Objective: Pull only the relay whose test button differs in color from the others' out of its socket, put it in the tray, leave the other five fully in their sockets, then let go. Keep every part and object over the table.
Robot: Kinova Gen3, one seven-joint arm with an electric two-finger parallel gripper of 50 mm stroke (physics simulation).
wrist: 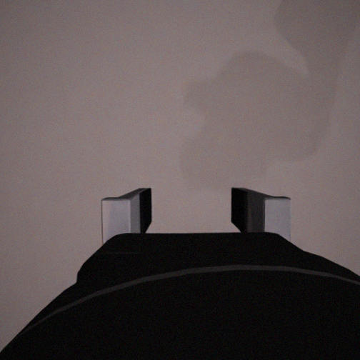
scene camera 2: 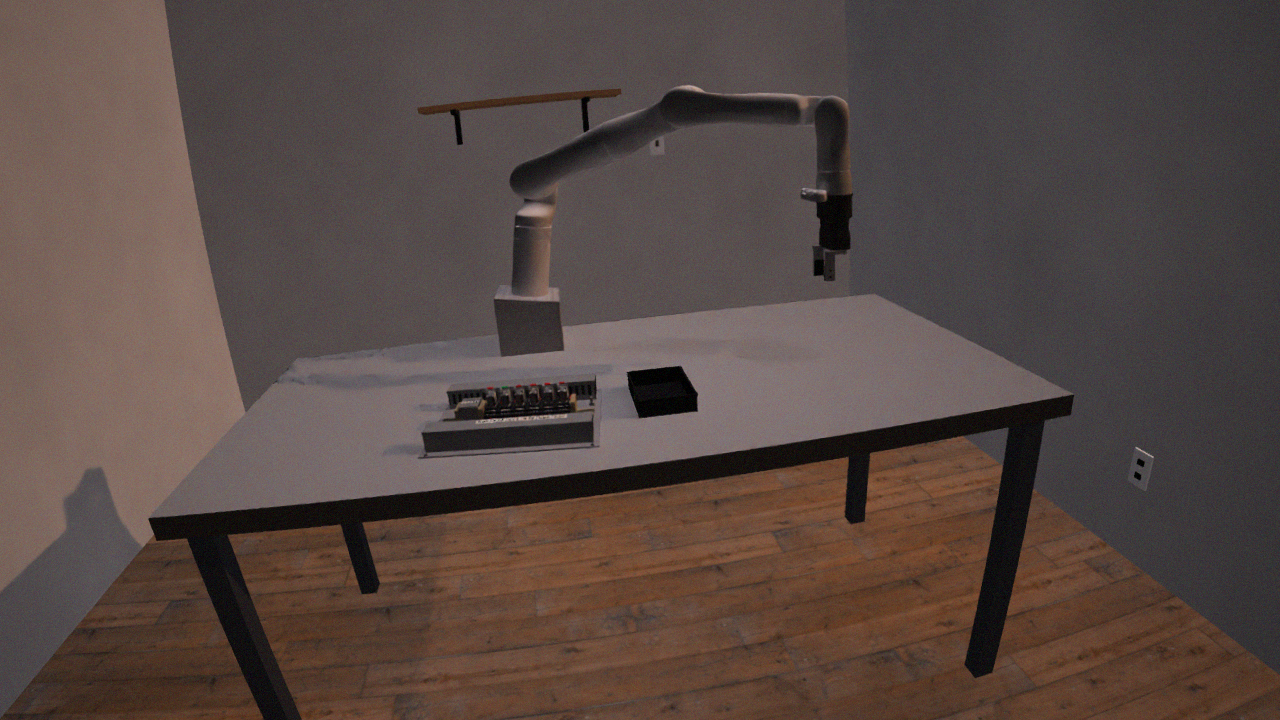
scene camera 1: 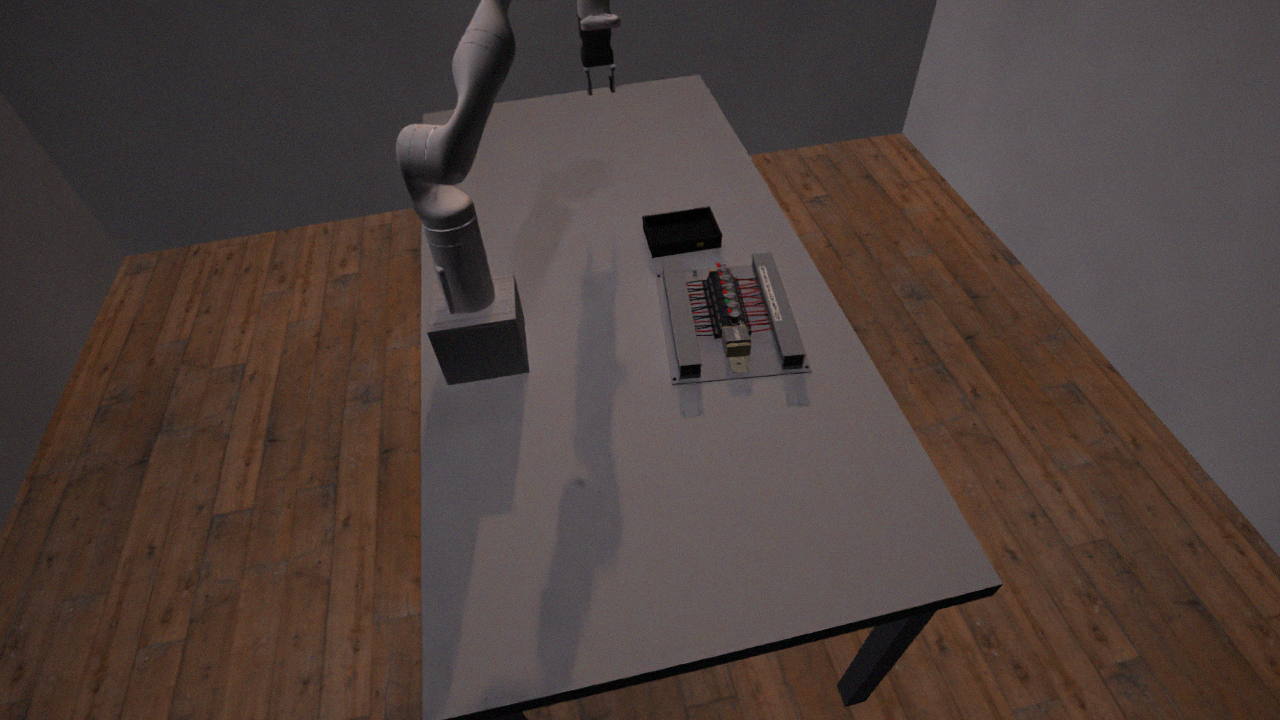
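Seen in the pictures: gripper, fingertip midpoint: [scene camera 2: 824, 277] [scene camera 1: 601, 92]; arm's base at its link origin: [scene camera 2: 529, 292] [scene camera 1: 471, 299].
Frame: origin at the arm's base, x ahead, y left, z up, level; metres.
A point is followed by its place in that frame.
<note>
Six relays stand in a row in sockets on the panel [scene camera 1: 666, 344] {y -0.154, x 0.331, z -0.132 m} [scene camera 2: 510, 436]. The relay with a green button [scene camera 1: 730, 301] {y -0.160, x 0.468, z -0.067 m} [scene camera 2: 505, 394] {y -0.160, x 0.485, z -0.073 m} is second from the end beside the pale end block; the other buttons look red. All six appear seated, though they are small here. The black tray [scene camera 1: 684, 245] {y 0.085, x 0.490, z -0.113 m} [scene camera 2: 667, 406] {y 0.119, x 0.586, z -0.118 m} stands beside the panel's other end and looks empty. My gripper [scene camera 1: 600, 86] {y 0.541, x 0.484, z 0.050 m} [scene camera 2: 824, 275] {y 0.541, x 0.484, z 0.050 m} [wrist: 191, 204] is open and empty, pointing down high above the far end of the table in the first scene view, well away from tray and relays. Neither shows in the wrist view.
Two grey wire ducts [scene camera 1: 781, 308] {y -0.200, x 0.564, z -0.092 m} [scene camera 1: 682, 326] {y -0.158, x 0.364, z -0.092 m} run along both sides of the relay row, with red and dark wires between. The arm's base block [scene camera 1: 478, 344] {y -0.083, x -0.016, z -0.036 m} [scene camera 2: 529, 324] {y -0.025, x 0.078, z -0.060 m} stands at the table's edge, across from the panel. A wall shelf [scene camera 2: 519, 101] hangs behind the arm.
</note>
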